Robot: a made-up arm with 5 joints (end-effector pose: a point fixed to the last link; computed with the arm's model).
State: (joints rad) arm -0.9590 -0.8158 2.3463 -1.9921 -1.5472
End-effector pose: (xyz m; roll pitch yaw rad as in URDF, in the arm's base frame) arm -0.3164 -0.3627 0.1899 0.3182 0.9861 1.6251
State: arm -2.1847 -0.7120 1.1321 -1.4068 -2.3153
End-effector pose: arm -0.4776 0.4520 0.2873 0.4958 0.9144 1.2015
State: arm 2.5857 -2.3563 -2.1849 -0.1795 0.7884
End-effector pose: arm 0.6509 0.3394 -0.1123 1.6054 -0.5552 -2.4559
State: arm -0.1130 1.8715 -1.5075 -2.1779 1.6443
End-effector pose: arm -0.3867 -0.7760 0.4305 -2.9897 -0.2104 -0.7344
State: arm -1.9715 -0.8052 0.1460 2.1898 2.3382
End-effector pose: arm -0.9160 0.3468 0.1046 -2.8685 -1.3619 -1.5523
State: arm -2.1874 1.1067 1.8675 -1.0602 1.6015
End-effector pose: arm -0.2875 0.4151 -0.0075 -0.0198 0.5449 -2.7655
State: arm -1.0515 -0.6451 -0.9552 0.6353 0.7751
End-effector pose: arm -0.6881 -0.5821 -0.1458 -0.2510 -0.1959 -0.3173
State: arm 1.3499 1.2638 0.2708 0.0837 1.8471
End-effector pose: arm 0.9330 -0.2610 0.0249 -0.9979 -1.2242 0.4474
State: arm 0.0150 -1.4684 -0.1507 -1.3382 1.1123
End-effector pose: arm 0.0485 -1.0394 0.1769 1.8706 0.3322 3.1200
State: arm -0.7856 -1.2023 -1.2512 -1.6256 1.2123
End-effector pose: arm -0.5464 -0.8036 -0.1402 0.6976 0.3508 2.4114
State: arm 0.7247 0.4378 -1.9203 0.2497 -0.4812
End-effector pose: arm 0.6725 -0.3053 0.1343 0.0700 -0.0832 2.7143
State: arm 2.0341 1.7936 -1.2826 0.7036 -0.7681
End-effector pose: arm 0.6636 0.3315 0.4303 -1.1588 -0.0685 -1.9299
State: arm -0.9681 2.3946 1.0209 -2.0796 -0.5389
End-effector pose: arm -0.5641 -0.3714 -0.1706 1.2536 -0.4868 -0.4789
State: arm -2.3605 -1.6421 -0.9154 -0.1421 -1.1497
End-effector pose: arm -0.5438 0.7619 -0.0348 2.9160 0.6332 -0.5591
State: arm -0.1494 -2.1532 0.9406 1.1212 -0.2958
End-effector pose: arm -0.1982 -0.9115 0.2126 -0.9811 0.7885 -0.6708
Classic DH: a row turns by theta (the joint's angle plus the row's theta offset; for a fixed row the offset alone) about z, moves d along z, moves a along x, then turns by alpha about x. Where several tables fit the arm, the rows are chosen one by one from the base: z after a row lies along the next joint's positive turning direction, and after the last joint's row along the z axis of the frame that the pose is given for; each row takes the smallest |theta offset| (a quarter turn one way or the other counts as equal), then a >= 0, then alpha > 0; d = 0 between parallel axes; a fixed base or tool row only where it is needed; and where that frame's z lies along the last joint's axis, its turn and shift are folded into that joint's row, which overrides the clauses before.
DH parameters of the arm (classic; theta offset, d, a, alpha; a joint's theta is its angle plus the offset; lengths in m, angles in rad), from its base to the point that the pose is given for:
joint 1: 0 0.1179 -0.0424 1.5708
joint 2: 0 0.707 0.0769 1.5708
joint 3: 0 -0.0586 -0.047 -1.5708
joint 4: -1.5708 0.2438 0.1162 1.5708
joint 5: 1.5708 0.0516 0.0252 -1.5708
tool (fixed): 1.5708 -0.0614 0 0

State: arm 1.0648 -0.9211 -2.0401 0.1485 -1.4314
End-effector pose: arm 0.6272 -0.2924 -0.1618 2.3476 -0.4619 2.8071
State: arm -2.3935 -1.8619 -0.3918 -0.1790 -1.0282
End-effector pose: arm -0.5343 0.7929 0.1112 -2.8069 0.9616 0.0317
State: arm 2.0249 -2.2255 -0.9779 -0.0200 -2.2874
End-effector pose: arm 0.8776 0.2344 0.0038 -1.6711 0.4456 -2.2819
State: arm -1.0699 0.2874 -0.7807 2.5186 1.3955
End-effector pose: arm -0.6611 -0.6415 0.3191 1.9651 -0.4072 2.7436
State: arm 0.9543 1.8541 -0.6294 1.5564 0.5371
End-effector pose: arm 0.6387 -0.6264 0.4422 -3.0517 0.2716 -2.1961
